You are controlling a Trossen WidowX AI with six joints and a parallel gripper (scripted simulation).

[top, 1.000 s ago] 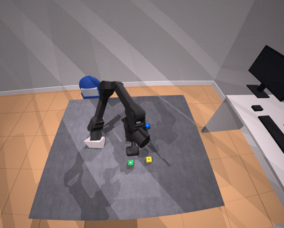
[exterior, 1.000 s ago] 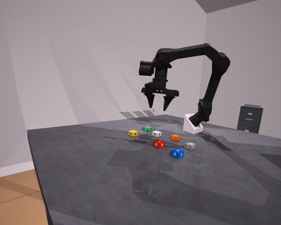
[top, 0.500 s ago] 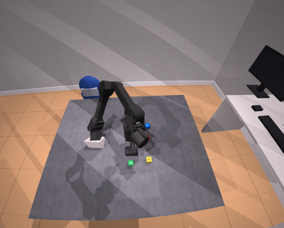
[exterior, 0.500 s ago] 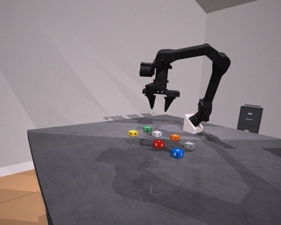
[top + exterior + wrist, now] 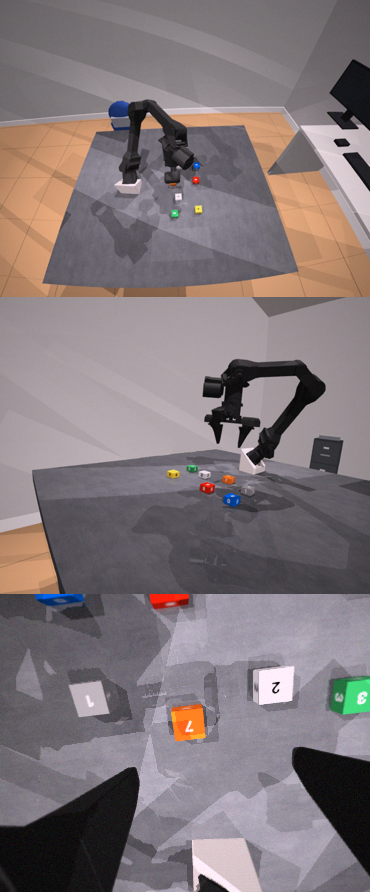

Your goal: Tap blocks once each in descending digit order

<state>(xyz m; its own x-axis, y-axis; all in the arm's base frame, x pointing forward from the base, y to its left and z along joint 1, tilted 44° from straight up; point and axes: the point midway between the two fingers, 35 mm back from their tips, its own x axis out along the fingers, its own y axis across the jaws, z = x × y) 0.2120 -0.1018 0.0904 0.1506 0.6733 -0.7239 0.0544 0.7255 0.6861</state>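
The red block 8 is 120 mm below my gripper tip, 120 mm ahead of it and 10 mm to the left of it. From my gripper tip the other things lie so: grey block 1 (120 mm below, 100 mm to the left, 40 mm ahead); orange block 7 (120 mm below, 10 mm to the left, 10 mm behind); white block 2 (120 mm below, 80 mm to the right, 10 mm ahead).
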